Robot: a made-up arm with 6 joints. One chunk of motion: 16 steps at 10 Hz.
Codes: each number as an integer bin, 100 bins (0 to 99) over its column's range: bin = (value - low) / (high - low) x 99, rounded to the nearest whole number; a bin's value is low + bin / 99 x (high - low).
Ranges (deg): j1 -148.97..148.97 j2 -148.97..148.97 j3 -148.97..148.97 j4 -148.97..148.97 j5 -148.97..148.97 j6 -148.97..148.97
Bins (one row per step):
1: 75 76 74 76 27 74
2: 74 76 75 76 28 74
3: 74 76 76 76 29 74
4: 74 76 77 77 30 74
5: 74 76 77 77 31 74
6: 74 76 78 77 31 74
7: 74 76 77 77 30 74
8: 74 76 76 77 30 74
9: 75 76 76 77 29 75
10: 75 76 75 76 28 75
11: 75 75 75 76 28 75
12: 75 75 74 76 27 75
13: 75 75 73 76 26 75
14: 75 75 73 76 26 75
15: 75 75 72 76 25 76
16: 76 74 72 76 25 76
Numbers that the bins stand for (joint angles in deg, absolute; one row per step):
1: 76.74 79.75 73.73 79.75 -67.71 73.73
2: 73.73 79.75 76.74 79.75 -64.70 73.73
3: 73.73 79.75 79.75 79.75 -61.69 73.73
4: 73.73 79.75 82.76 82.76 -58.69 73.73
5: 73.73 79.75 82.76 82.76 -55.68 73.73
6: 73.73 79.75 85.77 82.76 -55.68 73.73
7: 73.73 79.75 82.76 82.76 -58.69 73.73
8: 73.73 79.75 79.75 82.76 -58.69 73.73
9: 76.74 79.75 79.75 82.76 -61.69 76.74
10: 76.74 79.75 76.74 79.75 -64.70 76.74
11: 76.74 76.74 76.74 79.75 -64.70 76.74
12: 76.74 76.74 73.73 79.75 -67.71 76.74
13: 76.74 76.74 70.72 79.75 -70.72 76.74
14: 76.74 76.74 70.72 79.75 -70.72 76.74
15: 76.74 76.74 67.71 79.75 -73.73 79.75
16: 79.75 73.73 67.71 79.75 -73.73 79.75

